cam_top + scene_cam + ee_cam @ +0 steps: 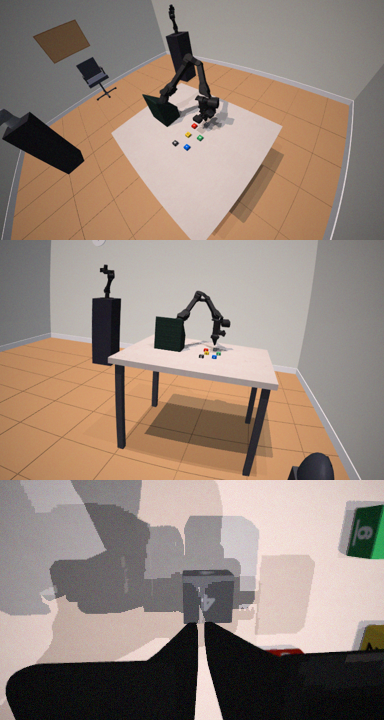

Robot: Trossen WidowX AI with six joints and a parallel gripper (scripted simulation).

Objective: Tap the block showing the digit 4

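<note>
Right now the grey block is 30 mm below my gripper tip, 10 mm to the right of it and 10 mm ahead of it. The rest, counted from my gripper tip: green block: 130 mm to the right, 40 mm ahead, 30 mm below; yellow block: 150 mm to the right, 50 mm behind, 30 mm below; red block: 70 mm to the right, 60 mm behind, 30 mm below.
</note>
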